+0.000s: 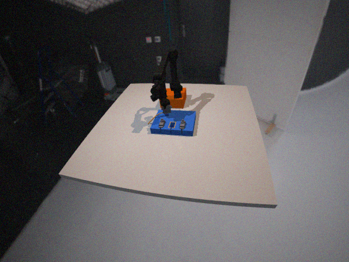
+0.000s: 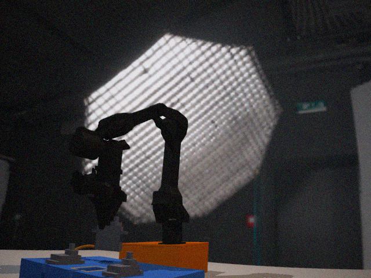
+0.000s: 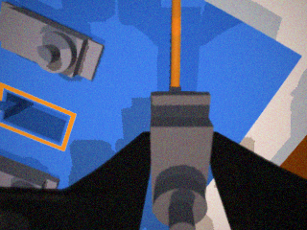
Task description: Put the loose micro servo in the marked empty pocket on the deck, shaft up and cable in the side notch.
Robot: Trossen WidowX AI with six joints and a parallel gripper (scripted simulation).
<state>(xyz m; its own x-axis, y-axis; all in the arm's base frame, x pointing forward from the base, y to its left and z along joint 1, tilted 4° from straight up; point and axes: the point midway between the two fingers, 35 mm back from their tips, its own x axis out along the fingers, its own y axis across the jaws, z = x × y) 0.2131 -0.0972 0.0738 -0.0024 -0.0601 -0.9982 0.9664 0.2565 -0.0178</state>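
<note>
The blue deck is 10 cm below my gripper tip, 7 cm to the left of it and 1 cm ahead of it.
</note>
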